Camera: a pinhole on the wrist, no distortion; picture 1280 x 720 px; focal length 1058.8 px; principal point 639.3 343.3 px. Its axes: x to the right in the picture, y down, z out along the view. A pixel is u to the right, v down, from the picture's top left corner.
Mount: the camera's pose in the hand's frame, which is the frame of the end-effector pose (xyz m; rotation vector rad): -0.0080 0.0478 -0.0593 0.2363 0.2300 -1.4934
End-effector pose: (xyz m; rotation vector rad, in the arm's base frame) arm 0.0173 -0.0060 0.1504 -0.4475 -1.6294 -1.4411
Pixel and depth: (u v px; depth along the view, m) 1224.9 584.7 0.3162
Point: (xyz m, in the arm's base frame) -0.2528 0.0965 0.0997
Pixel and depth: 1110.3 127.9 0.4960
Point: -0.3012 0.2599 -0.0882
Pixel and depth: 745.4 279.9 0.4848
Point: -0.2197 0.3254 0.0666
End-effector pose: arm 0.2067 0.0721 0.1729 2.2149 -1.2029 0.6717
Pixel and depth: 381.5 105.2 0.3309
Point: 0.1947 -0.0696 -0.0836
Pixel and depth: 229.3 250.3 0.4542
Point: 0.1852 -0.2088 -0.1610
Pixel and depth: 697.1 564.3 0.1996
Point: 0.2622 -0.0243 0.0966
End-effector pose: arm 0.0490 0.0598 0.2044 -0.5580 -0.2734 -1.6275
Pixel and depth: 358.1 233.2 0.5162
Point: 0.1673 0.3455 0.5701
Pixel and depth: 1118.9 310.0 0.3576
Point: -0.1133 0.2100 0.4312
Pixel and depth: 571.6 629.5 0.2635
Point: 0.0754 0.1031 0.4067
